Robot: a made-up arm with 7 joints.
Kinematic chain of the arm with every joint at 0, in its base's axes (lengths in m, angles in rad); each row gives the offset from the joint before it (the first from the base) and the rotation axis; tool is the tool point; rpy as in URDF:
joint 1: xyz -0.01 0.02 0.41 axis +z
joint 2: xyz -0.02 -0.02 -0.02 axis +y
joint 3: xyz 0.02 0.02 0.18 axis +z
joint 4: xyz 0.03 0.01 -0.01 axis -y
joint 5: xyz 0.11 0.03 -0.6 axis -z
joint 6: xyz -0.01 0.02 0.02 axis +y
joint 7: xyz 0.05 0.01 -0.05 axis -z
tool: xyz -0.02 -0.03 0 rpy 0.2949 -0.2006 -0.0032
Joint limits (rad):
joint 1: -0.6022..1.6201
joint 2: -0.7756..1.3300
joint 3: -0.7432..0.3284
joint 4: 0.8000..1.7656
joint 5: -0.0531..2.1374
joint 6: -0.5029..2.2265
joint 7: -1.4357..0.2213
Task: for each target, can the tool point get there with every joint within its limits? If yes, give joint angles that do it. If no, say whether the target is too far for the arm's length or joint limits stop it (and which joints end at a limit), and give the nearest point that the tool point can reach.
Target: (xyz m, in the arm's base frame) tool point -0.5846 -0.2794 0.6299
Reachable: no: joint limits stop it (at a limit: joint 1, joint 2, joint 3, joint 4, joint 6, joint 7) | nearest point -0.2478 -0.3329 0.9674 | short by 0.480 m
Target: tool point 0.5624 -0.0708 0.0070
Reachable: yes | joints 0.1328 0.9936 -0.4062 1.6172 0.9348 1.6254 0.0948
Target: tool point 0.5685 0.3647 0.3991
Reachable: yes | joints 0.8943 0.0859 -0.4219 1.2398 1.2554 0.4380 -0.0449
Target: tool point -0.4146 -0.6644 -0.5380
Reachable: no: too far | nearest point -0.1676 -0.3929 -0.1569 | short by 0.529 m
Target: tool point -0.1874 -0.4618 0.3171
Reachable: no: joint limits stop it (at a limit: joint 1, joint 3, joint 6, joint 7) | nearest point 0.0493 -0.5172 0.2046 | short by 0.268 m
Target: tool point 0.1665 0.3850 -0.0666
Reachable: yes | joints 0.6115 0.7805 0.1763 1.0855 0.8946 1.9760 -0.5740
